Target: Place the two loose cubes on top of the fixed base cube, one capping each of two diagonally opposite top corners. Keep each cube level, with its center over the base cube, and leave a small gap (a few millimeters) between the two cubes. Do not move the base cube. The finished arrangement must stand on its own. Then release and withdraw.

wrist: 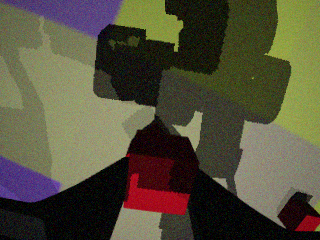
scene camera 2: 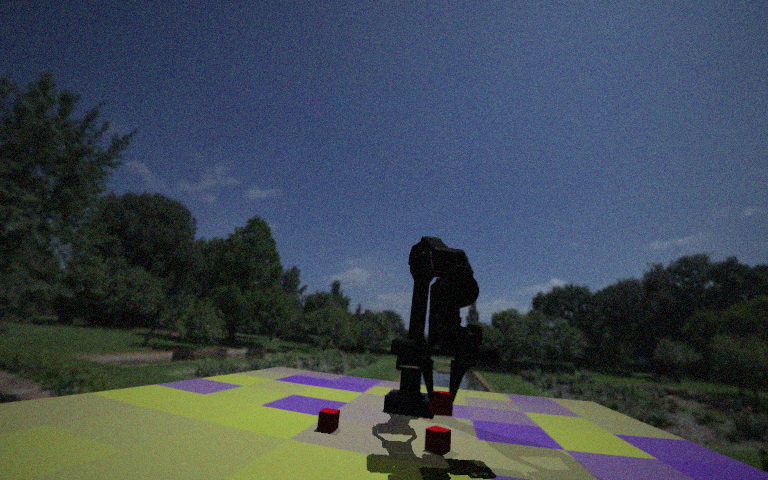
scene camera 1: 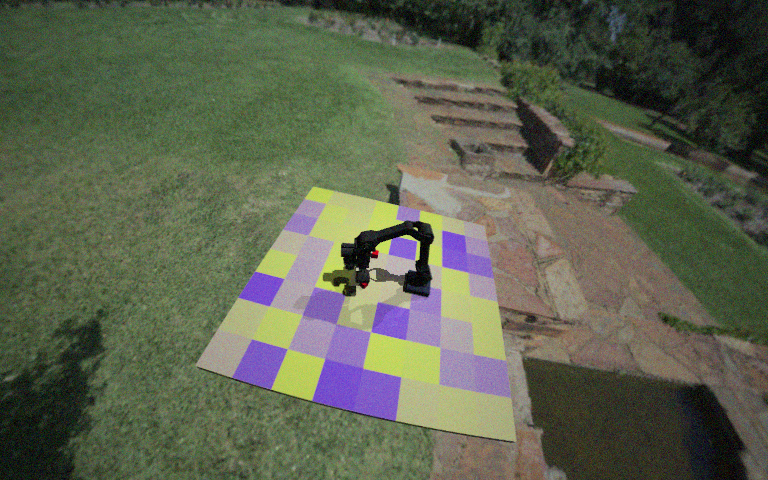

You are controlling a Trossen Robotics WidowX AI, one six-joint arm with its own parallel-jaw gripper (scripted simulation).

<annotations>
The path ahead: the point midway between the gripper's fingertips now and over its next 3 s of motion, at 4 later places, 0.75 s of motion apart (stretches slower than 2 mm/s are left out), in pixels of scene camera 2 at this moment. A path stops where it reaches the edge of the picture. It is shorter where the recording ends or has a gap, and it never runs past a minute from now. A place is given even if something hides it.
My gripper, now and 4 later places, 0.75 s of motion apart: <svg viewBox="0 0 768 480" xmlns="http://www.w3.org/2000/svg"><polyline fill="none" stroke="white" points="441,401 441,416 441,417 439,402 362,375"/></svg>
</annotations>
